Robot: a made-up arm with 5 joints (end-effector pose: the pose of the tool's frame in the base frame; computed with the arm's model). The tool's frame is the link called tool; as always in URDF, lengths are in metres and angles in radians. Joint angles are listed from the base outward.
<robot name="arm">
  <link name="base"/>
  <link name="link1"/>
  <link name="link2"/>
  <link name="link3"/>
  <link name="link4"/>
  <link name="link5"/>
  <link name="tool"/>
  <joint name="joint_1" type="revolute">
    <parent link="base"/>
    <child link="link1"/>
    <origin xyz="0 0 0.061" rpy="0 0 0"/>
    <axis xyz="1 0 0"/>
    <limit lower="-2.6" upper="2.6"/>
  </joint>
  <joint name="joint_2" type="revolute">
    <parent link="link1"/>
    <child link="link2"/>
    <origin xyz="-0.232 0.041 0.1" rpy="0 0 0"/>
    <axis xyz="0 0 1"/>
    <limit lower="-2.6" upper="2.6"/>
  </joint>
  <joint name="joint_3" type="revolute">
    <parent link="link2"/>
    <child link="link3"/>
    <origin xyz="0.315 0.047 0.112" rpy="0 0 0"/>
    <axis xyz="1 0 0"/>
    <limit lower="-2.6" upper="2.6"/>
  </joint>
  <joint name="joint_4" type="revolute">
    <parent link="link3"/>
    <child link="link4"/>
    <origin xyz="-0.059 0.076 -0.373" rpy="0 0 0"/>
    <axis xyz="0 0 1"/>
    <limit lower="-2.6" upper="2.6"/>
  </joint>
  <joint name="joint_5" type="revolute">
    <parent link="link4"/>
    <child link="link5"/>
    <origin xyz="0.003 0.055 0.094" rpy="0 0 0"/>
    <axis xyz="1 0 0"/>
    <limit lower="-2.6" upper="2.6"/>
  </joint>
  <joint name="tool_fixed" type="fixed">
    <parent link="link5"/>
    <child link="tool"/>
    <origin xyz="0.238 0.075 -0.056" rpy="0 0 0"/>
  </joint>
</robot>
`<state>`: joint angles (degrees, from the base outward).
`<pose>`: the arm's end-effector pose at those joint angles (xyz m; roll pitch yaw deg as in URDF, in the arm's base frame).
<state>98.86 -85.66 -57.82 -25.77 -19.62</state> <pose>-0.4112 0.1108 -0.4213 -113.52 74.00 -126.17</pose>
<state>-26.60 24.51 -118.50 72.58 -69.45</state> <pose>0.2188 -0.1495 0.2606 110.54 38.31 -54.00</pose>
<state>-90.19 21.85 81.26 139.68 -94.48</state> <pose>-0.3203 0.3916 -0.4074 -73.54 -10.98 139.30</pose>
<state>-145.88 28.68 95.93 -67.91 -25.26</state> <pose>-0.0481 -0.4333 -0.4015 -68.46 -37.93 -68.90</pose>
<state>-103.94 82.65 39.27 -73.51 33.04</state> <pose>-0.3111 -0.2035 -0.4261 -63.16 2.00 -39.37</pose>
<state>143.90 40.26 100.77 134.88 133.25</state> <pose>-0.3129 -0.4485 -0.1793 -97.00 62.96 174.96</pose>
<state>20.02 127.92 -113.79 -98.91 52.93</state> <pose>-0.3676 0.2049 0.6496 -161.16 -46.36 -108.52</pose>
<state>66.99 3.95 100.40 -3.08 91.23</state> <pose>0.2545 -0.2712 0.4918 -101.60 -2.96 4.56</pose>
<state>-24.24 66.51 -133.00 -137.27 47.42</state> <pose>-0.1506 0.4018 0.4651 -144.19 -40.80 -161.33</pose>
